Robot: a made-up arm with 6 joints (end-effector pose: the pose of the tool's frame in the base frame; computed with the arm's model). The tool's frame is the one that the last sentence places.
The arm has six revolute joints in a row. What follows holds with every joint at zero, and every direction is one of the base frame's.
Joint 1 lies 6.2 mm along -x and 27.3 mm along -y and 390.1 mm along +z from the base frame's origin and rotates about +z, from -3.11 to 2.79 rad.
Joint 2 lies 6.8 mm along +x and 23.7 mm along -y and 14.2 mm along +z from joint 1 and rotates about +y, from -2.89 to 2.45 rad.
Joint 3 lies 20.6 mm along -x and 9.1 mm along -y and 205.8 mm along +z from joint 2 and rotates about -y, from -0.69 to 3.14 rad.
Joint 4 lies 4.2 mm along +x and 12 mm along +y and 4.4 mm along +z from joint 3 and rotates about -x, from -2.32 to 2.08 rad.
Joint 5 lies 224.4 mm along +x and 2.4 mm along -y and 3.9 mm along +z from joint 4 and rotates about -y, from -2.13 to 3.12 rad.
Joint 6 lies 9.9 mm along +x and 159 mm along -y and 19.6 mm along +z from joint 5 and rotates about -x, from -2.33 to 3.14 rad.
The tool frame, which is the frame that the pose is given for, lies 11.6 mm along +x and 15 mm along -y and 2 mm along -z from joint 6; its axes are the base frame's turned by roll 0, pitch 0 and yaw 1.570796 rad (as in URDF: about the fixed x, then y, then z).
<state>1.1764 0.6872 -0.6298 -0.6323 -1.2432 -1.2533</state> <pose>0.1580 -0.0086 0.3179 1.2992 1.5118 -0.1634</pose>
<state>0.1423 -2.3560 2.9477 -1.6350 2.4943 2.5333</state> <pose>-0.1410 -0.0509 0.0027 -0.0675 1.7871 -0.9798</pose>
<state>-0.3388 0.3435 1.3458 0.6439 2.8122 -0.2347</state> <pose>0.0110 -0.2059 0.8347 2.0763 0.7670 -0.3002</pose>
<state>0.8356 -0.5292 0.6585 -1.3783 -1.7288 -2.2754</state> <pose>0.0898 0.0325 0.7343 2.7836 1.1277 0.8048</pose>
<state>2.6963 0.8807 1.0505 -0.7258 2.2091 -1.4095</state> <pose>-0.2797 0.2740 0.4992 -1.9809 1.3651 0.1411</pose>
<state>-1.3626 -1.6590 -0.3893 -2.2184 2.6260 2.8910</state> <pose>0.0592 0.0214 0.5220 1.1699 -0.4335 -0.9042</pose>
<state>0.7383 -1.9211 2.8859 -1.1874 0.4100 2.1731</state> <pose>-0.1333 -0.3030 0.0686 -0.5800 2.1812 1.8742</pose>
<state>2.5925 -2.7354 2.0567 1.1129 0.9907 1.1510</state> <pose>-0.0897 0.0942 0.0084 1.0222 0.8117 -0.5664</pose>
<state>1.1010 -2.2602 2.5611 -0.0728 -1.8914 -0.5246</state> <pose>0.1012 -0.2405 0.0242 0.6387 2.5859 -0.4607</pose>
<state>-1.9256 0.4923 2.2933 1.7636 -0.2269 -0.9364</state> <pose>0.0566 0.0943 0.8012 -1.5859 0.6798 -1.1537</pose>
